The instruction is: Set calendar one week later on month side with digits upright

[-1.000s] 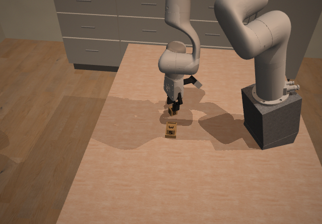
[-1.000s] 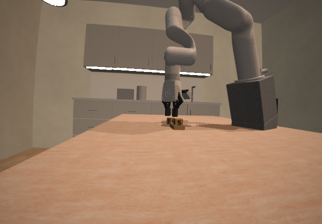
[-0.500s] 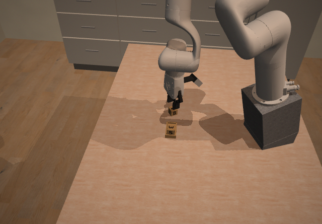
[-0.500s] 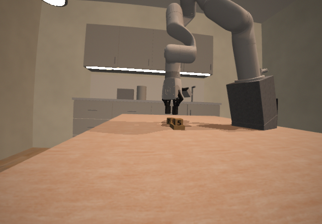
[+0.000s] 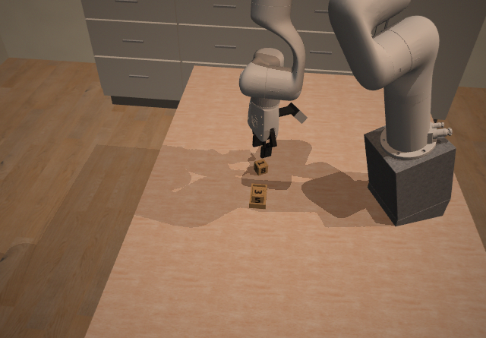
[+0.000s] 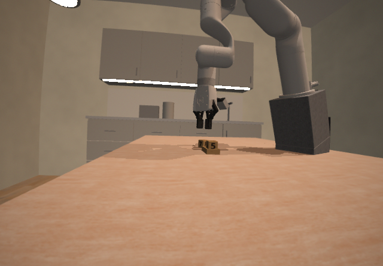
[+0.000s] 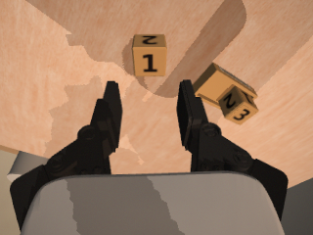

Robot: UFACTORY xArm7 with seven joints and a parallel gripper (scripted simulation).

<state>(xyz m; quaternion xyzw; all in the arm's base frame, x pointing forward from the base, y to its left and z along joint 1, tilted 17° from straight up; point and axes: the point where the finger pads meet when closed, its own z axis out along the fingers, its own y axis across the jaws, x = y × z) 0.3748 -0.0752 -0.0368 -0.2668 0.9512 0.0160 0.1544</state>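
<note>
My gripper is now 80 mm above the wooden cube.
</note>
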